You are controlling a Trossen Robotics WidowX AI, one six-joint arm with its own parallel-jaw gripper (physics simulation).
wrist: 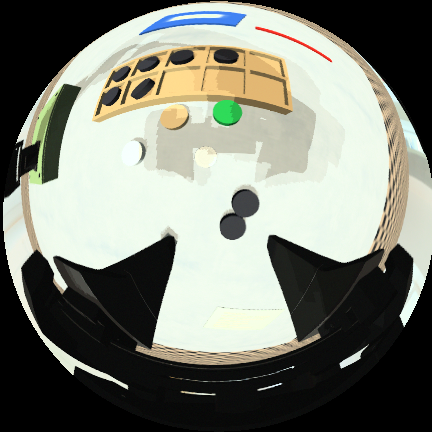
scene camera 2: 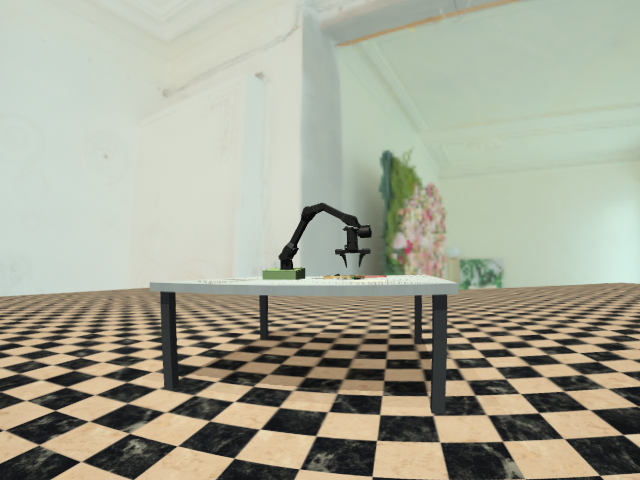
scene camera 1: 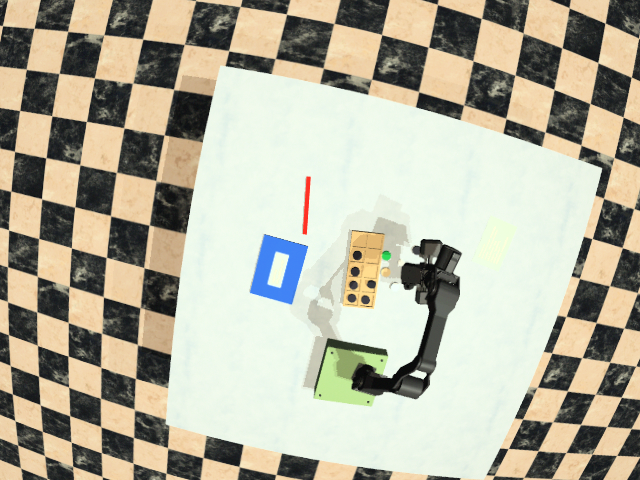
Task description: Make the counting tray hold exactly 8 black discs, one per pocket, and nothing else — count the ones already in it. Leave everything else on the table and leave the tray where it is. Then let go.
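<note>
The tan counting tray (scene camera 1: 374, 240) (wrist: 200, 98) has two rows of pockets. In the wrist view, black discs fill the far row except its right-end pocket; the near row has two black discs at its left end and three empty pockets. Two loose black discs (wrist: 245, 203) (wrist: 232, 226) lie on the table, touching each other; one loose black disc (scene camera 1: 416, 250) also shows beside the arm. My gripper (scene camera 2: 353, 266) (wrist: 221, 241) is open and empty, above the table. In the wrist view the loose pair lies just beyond the fingertips, right of centre.
A green disc (scene camera 1: 386, 255) (wrist: 227, 112) and tan disc (scene camera 1: 385, 271) (wrist: 174, 116) lie beside the tray. A white disc (scene camera 1: 395, 286) (wrist: 133, 153) and cream disc (wrist: 205, 156) lie nearer. A blue frame (scene camera 1: 262, 263), red stick (scene camera 1: 306, 206), yellow sheet (scene camera 1: 494, 243) and green base (scene camera 1: 347, 384) surround them.
</note>
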